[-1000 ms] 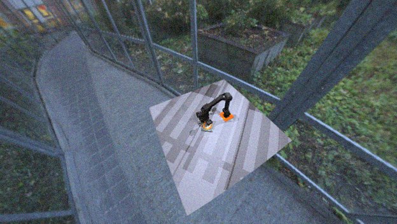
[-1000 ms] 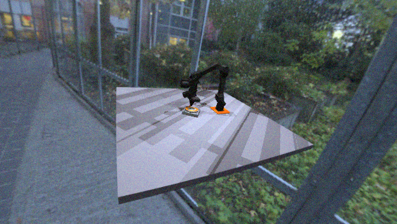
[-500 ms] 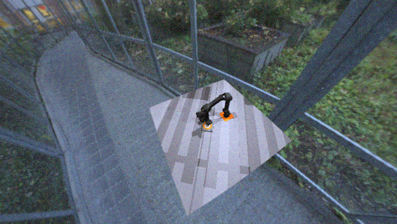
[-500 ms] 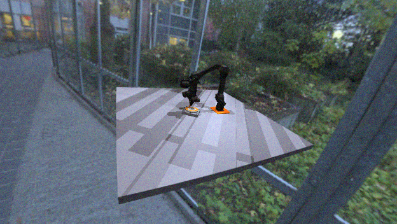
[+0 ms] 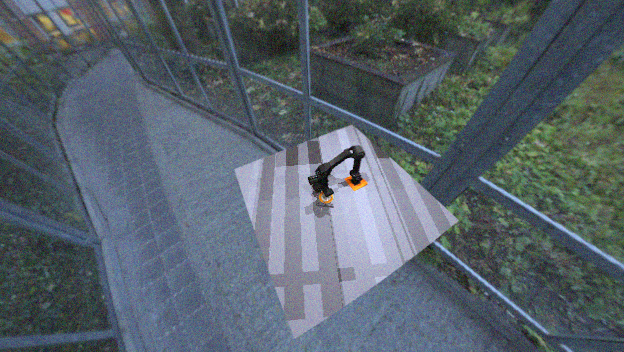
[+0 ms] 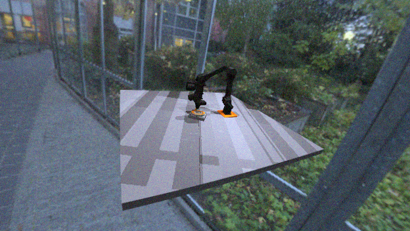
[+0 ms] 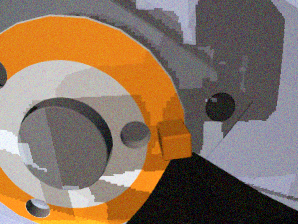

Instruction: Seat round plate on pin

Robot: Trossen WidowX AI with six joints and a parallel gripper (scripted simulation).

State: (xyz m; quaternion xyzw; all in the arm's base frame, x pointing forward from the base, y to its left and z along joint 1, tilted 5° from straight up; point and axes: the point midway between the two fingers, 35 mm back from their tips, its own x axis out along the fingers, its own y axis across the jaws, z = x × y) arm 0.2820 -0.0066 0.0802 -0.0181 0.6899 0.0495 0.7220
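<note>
Now: gripper tip 50 mm to the right of the grey square base and 10 mm above it.
</note>
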